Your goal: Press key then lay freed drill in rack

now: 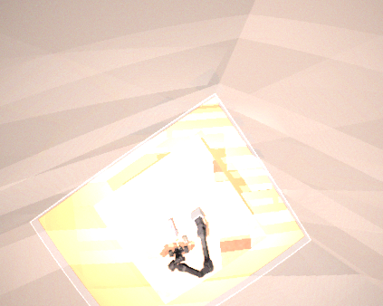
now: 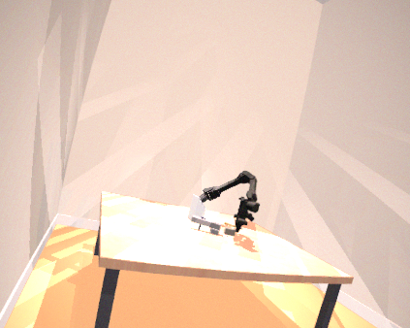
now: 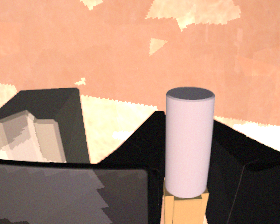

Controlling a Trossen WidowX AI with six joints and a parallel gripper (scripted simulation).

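The drill lies 10 mm behind my gripper tip, 40 mm to the right of it and 40 mm above it.
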